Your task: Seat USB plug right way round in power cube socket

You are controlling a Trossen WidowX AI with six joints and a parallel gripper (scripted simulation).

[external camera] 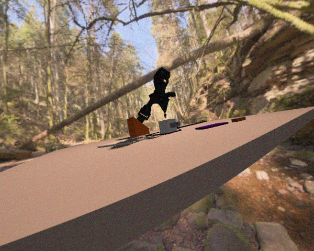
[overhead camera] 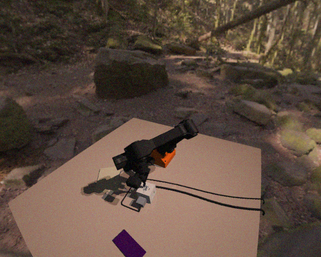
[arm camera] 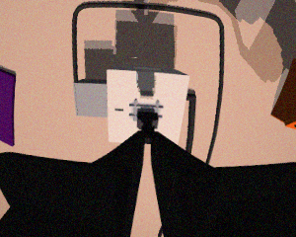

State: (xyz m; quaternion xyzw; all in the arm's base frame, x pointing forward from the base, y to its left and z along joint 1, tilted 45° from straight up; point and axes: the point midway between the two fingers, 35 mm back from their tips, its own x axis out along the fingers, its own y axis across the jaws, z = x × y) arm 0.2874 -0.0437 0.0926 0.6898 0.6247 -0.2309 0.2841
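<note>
Now: the dark USB plug 20 mm below my gripper tip. The rest, counted from my gripper tip: small brown block: 340 mm ahead, 180 mm to the left, 120 mm below; purple card: 270 mm ahead, 50 mm to the left, 120 mm below; pale sheet: 10 mm behind, 290 mm to the right, 120 mm below.
</note>
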